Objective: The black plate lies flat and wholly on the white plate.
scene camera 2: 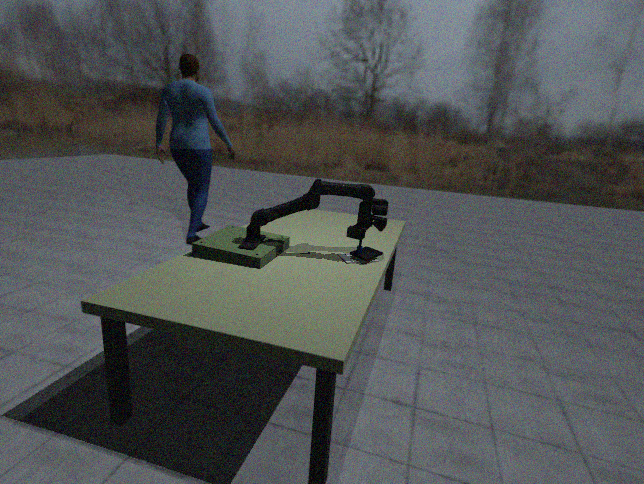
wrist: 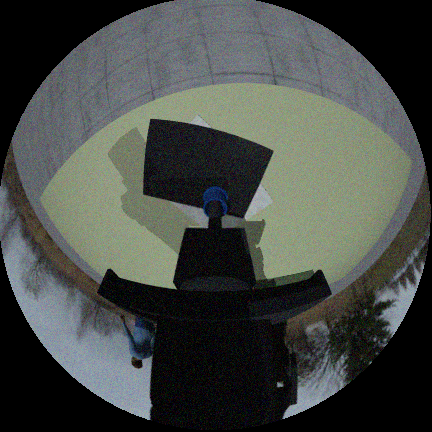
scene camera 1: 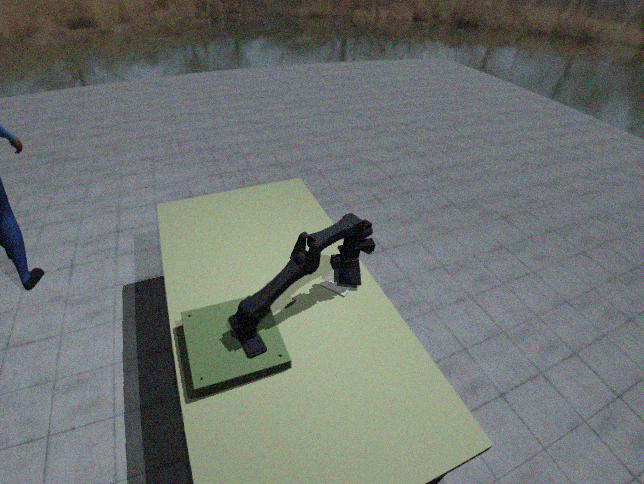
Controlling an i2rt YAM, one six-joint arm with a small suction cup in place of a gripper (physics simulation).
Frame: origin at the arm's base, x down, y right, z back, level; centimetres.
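Seen in the pictures: hand, tool point: (scene camera 2: pixel 358 253) (wrist: pixel 214 192) (scene camera 1: pixel 343 276); arm's base, link origin: (scene camera 2: pixel 252 242) (scene camera 1: pixel 247 334).
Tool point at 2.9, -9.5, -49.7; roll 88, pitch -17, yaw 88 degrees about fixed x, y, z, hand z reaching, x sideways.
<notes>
Pixels of each thing's top centre, then the offset from my tool point to it, as dx, dy, dz. Level surfaces: height alone.
- black plate, top centre: (wrist: pixel 199 172) (scene camera 1: pixel 349 270) (scene camera 2: pixel 366 251) -1.3, -0.5, -3.6
- white plate, top centre: (wrist: pixel 208 188) (scene camera 1: pixel 341 278) (scene camera 2: pixel 357 257) +2.2, -1.1, +0.3
- yellow-green table, surface height: dx +2.9
The black plate (wrist: pixel 201 165) (scene camera 2: pixel 368 253) is a flat dark square. It hangs on my blue suction cup (wrist: pixel 214 200) (scene camera 2: pixel 358 251), which grips it near its near edge. The white plate (wrist: pixel 259 199) (scene camera 1: pixel 334 288) lies flat on the table right under it. Only its corners and edges show past the black plate in the wrist view. The black plate sits rotated against the white one and low over it. I cannot tell whether the two touch.
The yellow-green table (scene camera 1: pixel 349 384) (scene camera 2: pixel 272 298) (wrist: pixel 342 169) carries the arm's green base block (scene camera 1: pixel 214 350) (scene camera 2: pixel 229 247). The plates are near the table's right edge. A person in blue (scene camera 2: pixel 191 144) walks on the paved floor behind the table.
</notes>
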